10 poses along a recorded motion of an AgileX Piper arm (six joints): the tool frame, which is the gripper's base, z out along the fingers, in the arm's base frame.
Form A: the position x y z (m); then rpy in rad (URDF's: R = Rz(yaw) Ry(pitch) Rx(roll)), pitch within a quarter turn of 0, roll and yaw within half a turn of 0.
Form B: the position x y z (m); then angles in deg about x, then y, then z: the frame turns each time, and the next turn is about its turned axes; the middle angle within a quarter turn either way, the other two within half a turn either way. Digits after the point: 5 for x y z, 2 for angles.
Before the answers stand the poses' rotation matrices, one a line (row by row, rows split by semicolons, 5 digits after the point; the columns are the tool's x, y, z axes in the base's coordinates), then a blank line. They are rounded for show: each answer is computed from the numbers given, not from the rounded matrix.
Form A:
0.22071, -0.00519, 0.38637, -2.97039, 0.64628, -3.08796
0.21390, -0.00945, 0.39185, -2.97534, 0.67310, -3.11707
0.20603, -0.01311, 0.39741, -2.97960, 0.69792, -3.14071
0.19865, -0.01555, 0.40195, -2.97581, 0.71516, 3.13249
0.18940, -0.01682, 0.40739, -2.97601, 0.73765, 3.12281
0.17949, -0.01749, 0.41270, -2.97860, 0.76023, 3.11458
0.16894, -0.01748, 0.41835, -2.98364, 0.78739, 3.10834
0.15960, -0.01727, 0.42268, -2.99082, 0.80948, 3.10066
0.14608, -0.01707, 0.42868, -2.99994, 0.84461, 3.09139
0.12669, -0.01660, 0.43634, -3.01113, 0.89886, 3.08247
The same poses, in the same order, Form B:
-0.79718 0.04963 0.60170; -0.04280 0.98946 -0.13831; -0.60222 -0.13601 -0.78666
-0.78166 0.07895 0.61869; -0.01917 0.98844 -0.15036; -0.62341 -0.12939 -0.77111
-0.76618 0.10277 0.63435; -0.00068 0.98700 -0.16073; -0.64263 -0.12357 -0.75615
-0.75496 0.11719 0.64522; 0.00687 0.98526 -0.17090; -0.65574 -0.12459 -0.74464
-0.73992 0.12936 0.66014; 0.01390 0.98407 -0.17726; -0.67255 -0.12198 -0.72993
-0.72441 0.13843 0.67532; 0.01957 0.98337 -0.18058; -0.68909 -0.11759 -0.71507
-0.70531 0.14422 0.69408; 0.02346 0.98330 -0.18047; -0.70851 -0.11100 -0.69691
-0.68930 0.14910 0.70897; 0.02823 0.98338 -0.17936; -0.72393 -0.10362 -0.68205
-0.66319 0.15511 0.73221; 0.03332 0.98344 -0.17815; -0.74771 -0.09375 -0.65737
-0.62141 0.16022 0.76692; 0.03678 0.98375 -0.17572; -0.78262 -0.08098 -0.61721

0.22071, -0.00519, 0.38637, 170.03, 36.99, -176.44
0.21390, -0.00945, 0.39185, 168.97, 38.22, -174.23
0.20603, -0.01311, 0.39741, 168.00, 39.37, -172.36
0.19865, -0.01555, 0.40195, 167.07, 40.18, -171.18
0.18940, -0.01682, 0.40739, 166.35, 41.31, -170.08
0.17949, -0.01749, 0.41270, 165.83, 42.48, -169.18
0.16894, -0.01748, 0.41835, 165.48, 43.95, -168.44
0.15960, -0.01727, 0.42268, 165.27, 45.15, -167.79
0.14608, -0.01707, 0.42868, 164.84, 47.07, -166.84
0.12669, -0.01660, 0.43634, 164.11, 50.08, -165.54

